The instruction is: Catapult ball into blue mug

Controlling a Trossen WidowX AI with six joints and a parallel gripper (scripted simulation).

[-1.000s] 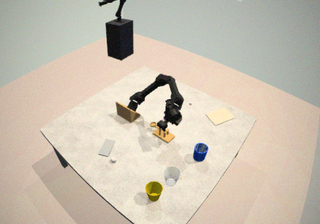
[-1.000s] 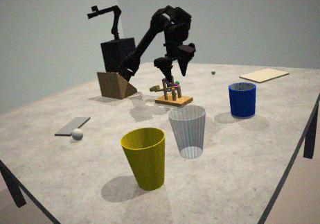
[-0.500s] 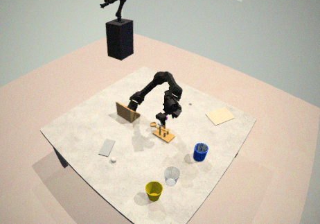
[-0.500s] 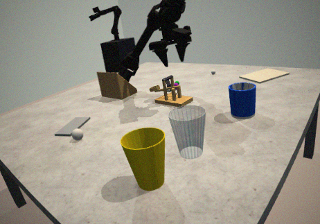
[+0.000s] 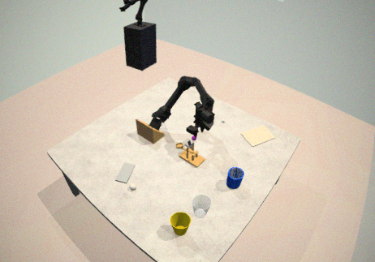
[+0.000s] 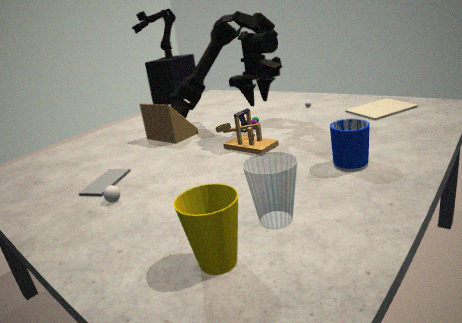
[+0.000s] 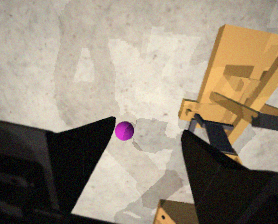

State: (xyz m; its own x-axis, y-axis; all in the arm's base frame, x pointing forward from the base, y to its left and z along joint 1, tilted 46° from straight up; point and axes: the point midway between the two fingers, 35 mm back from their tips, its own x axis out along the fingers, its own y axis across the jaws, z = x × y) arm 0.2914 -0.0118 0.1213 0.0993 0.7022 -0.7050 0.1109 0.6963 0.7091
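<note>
Now: gripper tip 80 mm above the purple ball, 50 mm past it and 40 mm to the right of it. The rest, counted from my gripper tip: blue mug: 340 mm ahead, 160 mm to the right, 70 mm below; wooden catapult: 90 mm to the right, 50 mm below, 10 mm behind; green ball: 90 mm to the left, 90 mm below, 80 mm behind.
</note>
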